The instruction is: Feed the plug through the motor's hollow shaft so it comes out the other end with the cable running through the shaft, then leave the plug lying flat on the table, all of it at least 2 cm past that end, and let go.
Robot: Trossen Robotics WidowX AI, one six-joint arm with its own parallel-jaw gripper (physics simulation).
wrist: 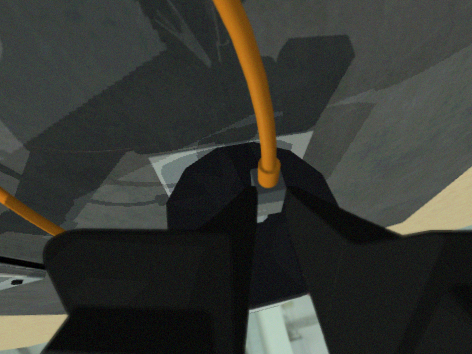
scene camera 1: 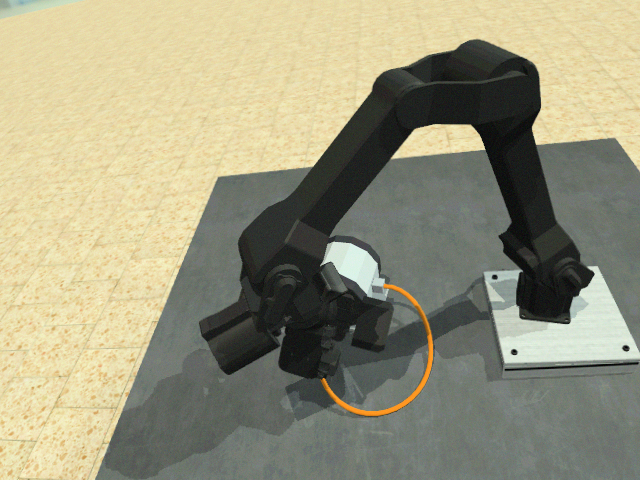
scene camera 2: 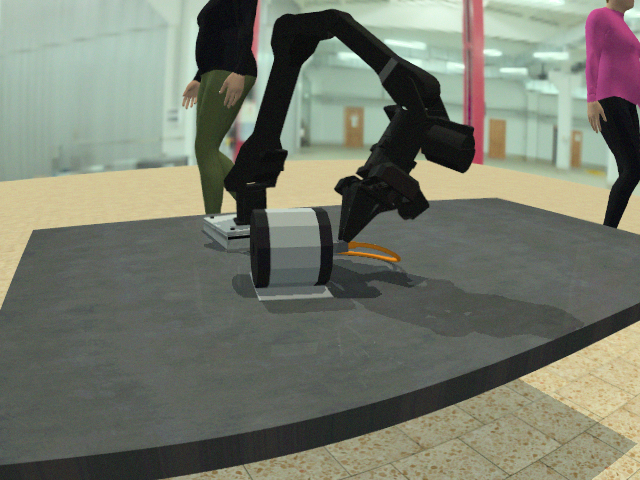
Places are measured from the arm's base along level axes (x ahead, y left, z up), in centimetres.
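Pixels of known places: gripper, fingertip midpoint: (wrist: 270,195) (scene camera 2: 343,241); arm's base, origin of the base link: (scene camera 1: 543,304).
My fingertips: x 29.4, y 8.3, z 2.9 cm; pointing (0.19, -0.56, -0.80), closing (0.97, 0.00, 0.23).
Note:
For each thing: its middle in the pictures, then the offset to it from my fingertips. "pt": a spot on its surface instead. Level surfaces: height alone.
- motor, body centre: (wrist: 244,233) (scene camera 2: 288,247) (scene camera 1: 342,281) dx -1.0, dy -7.2, dz -0.9 cm
- small grey plug, body centre: (wrist: 266,192) (scene camera 2: 335,246) dx +0.1, dy -1.0, dz -0.7 cm
- small block, surface spot: (scene camera 1: 378,285) pt dx -6.7, dy -6.3, dz +0.1 cm
- dark table, its level: dz -5.9 cm
The motor (scene camera 1: 351,260) (scene camera 2: 294,248) is a white cylinder with black end caps, lying on its side on a pale base plate. In the wrist view its black end face (wrist: 192,197) is ahead of the fingers. My gripper (scene camera 2: 342,239) (wrist: 270,195) is shut on the small grey plug (scene camera 2: 340,246) (wrist: 271,204), at the motor's right end in scene camera 2. Whether the plug's tip is inside the shaft opening cannot be told. The orange cable (scene camera 1: 430,341) (scene camera 2: 379,254) (wrist: 257,90) loops from the plug to a small block (scene camera 1: 378,285) on the motor's side. Scene camera 1 hides the fingertips behind the arm.
The arm's silver base plate (scene camera 1: 568,346) (scene camera 2: 219,232) is bolted to the dark table (scene camera 1: 439,196) (scene camera 2: 155,351). The arm bends over the motor. The table's edge shows at the left in scene camera 1. Two people stand beyond the table in scene camera 2.

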